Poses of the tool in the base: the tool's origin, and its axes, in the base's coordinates. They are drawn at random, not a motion.
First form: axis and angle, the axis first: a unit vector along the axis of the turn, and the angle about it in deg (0 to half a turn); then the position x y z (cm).
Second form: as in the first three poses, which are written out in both.
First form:
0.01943 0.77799 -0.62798 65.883 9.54 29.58 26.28
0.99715 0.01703 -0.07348 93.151 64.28 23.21 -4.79
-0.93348 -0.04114 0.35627 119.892 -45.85 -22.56 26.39
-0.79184 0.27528 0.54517 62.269 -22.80 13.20 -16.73
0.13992 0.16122 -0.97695 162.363 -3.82 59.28 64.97
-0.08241 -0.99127 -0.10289 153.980 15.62 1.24 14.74
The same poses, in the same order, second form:
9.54 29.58 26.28 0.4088 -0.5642 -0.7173 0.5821 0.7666 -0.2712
64.28 23.21 -4.79 0.9940 -0.0555 -0.0943 0.0913 -0.0547 0.9943
-45.85 -22.56 26.39 0.8073 0.3664 -0.4626 -0.2513 -0.4958 -0.8313
-22.80 13.20 -16.73 0.8006 0.3660 -0.4745 -0.5991 0.5058 -0.6206
-3.82 59.28 64.97 -0.9148 -0.2519 -0.3158 0.3401 -0.9022 -0.2652
15.62 1.24 14.74 -0.8857 0.1100 0.4510 0.2002 0.9670 0.1575

